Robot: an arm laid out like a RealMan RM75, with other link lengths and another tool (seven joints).
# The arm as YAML. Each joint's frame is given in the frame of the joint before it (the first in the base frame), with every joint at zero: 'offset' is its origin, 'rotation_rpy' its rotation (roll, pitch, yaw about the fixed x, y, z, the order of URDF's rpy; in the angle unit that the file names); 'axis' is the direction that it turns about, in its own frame. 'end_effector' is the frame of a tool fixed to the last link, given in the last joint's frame.
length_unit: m
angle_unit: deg
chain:
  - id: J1
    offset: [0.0, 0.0, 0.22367]
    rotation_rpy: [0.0, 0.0, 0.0]
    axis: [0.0, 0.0, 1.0]
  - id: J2
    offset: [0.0, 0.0, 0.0]
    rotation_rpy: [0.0, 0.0, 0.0]
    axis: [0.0, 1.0, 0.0]
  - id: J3
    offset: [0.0, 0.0, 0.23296]
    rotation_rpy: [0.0, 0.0, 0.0]
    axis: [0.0, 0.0, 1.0]
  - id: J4
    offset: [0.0, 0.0, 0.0]
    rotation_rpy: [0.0, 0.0, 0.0]
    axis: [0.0, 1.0, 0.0]
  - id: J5
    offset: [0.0, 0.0, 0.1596]
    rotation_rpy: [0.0, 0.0, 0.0]
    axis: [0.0, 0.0, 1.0]
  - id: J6
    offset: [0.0, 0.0, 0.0]
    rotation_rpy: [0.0, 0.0, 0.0]
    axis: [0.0, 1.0, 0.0]
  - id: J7
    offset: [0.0, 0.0, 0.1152]
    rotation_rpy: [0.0, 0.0, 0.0]
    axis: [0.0, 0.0, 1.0]
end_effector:
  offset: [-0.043, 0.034, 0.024]
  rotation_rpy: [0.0, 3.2, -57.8]
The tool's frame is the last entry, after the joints.
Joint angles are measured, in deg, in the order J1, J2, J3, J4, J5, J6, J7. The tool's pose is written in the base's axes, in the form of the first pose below.
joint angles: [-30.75 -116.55 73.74 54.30 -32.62 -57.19 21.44]
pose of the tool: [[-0.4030 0.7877 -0.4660 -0.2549], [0.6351 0.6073 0.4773 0.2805], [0.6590 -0.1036 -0.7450 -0.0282], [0 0 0 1]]
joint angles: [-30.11 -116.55 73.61 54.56 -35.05 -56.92 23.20]
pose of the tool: [[-0.4118 0.7997 -0.4370 -0.2531], [0.6407 0.5951 0.4852 0.2793], [0.6480 -0.0801 -0.7574 -0.0291], [0 0 0 1]]
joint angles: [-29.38 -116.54 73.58 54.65 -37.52 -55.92 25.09]
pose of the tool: [[-0.4160 0.8126 -0.4082 -0.2524], [0.6418 0.5803 0.5013 0.2792], [0.6443 -0.0534 -0.7629 -0.0299], [0 0 0 1]]
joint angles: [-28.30 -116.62 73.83 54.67 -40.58 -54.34 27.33]
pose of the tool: [[-0.4213 0.8259 -0.3747 -0.2521], [0.6403 0.5635 0.5220 0.2784], [0.6423 -0.0199 -0.7662 -0.0317], [0 0 0 1]]
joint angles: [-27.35 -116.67 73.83 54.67 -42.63 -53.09 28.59]
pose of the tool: [[-0.4317 0.8292 -0.3552 -0.2530], [0.6304 0.5589 0.5387 0.2778], [0.6452 0.0087 -0.7640 -0.0324], [0 0 0 1]]
